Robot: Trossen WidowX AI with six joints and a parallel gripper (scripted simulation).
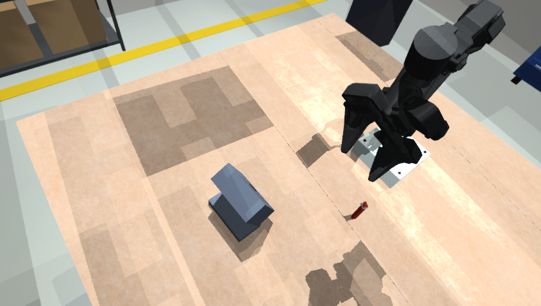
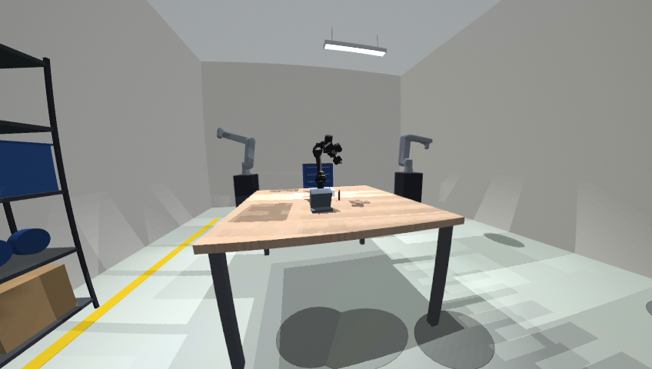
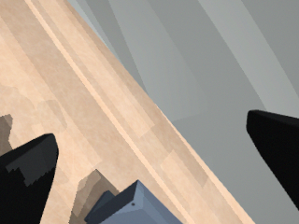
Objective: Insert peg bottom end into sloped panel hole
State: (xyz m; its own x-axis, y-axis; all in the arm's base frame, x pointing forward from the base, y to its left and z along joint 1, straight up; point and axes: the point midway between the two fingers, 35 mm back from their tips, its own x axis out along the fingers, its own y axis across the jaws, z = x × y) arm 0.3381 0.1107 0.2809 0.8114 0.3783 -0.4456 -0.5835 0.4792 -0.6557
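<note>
Right now my gripper tip is 14 cm past the red square peg, 2 cm to the right of it and 27 cm above it. Also, from my gripper tip: dark base plate (14 cm ahead, 13 cm to the right, 32 cm below); then sloped panel (12 cm ahead, 14 cm to the right, 25 cm below).
</note>
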